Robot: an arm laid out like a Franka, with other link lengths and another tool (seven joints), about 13 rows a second.
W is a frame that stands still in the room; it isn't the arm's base.
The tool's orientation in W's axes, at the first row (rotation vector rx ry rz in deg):
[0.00, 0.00, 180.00]
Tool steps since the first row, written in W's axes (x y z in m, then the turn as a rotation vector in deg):
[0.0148, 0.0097, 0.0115, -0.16, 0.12, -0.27]
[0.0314, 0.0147, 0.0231, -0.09, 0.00, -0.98]
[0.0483, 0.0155, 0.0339, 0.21, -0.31, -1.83]
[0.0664, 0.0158, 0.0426, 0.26, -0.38, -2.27]
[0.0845, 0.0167, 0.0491, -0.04, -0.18, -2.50]
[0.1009, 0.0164, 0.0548, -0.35, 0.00, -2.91]
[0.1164, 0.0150, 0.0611, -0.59, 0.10, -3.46]
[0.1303, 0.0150, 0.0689, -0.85, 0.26, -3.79]
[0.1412, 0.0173, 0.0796, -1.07, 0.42, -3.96]
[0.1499, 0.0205, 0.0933, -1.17, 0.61, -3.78]
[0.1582, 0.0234, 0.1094, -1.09, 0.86, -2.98]
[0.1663, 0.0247, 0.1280, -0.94, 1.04, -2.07]
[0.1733, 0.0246, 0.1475, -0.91, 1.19, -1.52]
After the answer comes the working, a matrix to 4 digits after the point.
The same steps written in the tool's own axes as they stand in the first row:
[-0.0148, -0.0097, 0.0115, 0.16, -0.12, -0.27]
[-0.0314, -0.0147, 0.0231, 0.09, 0.00, -0.98]
[-0.0483, -0.0155, 0.0339, -0.21, 0.31, -1.83]
[-0.0664, -0.0158, 0.0426, -0.26, 0.38, -2.27]
[-0.0845, -0.0167, 0.0491, 0.04, 0.18, -2.50]
[-0.1009, -0.0164, 0.0548, 0.35, 0.00, -2.91]
[-0.1164, -0.0150, 0.0611, 0.59, -0.10, -3.46]
[-0.1303, -0.0150, 0.0689, 0.85, -0.26, -3.79]
[-0.1412, -0.0173, 0.0796, 1.07, -0.42, -3.96]
[-0.1499, -0.0205, 0.0933, 1.17, -0.61, -3.78]
[-0.1582, -0.0234, 0.1094, 1.09, -0.86, -2.98]
[-0.1663, -0.0247, 0.1280, 0.94, -1.04, -2.07]
[-0.1733, -0.0246, 0.1475, 0.91, -1.19, -1.52]

The tool's axes in the first row as the columns of a matrix, in W's axes (rounded; the answer above uses it unrounded):
[-1.0000, 0.0000, 0.0000]
[0.0000, -1.0000, 0.0000]
[0.0000, 0.0000, 1.0000]

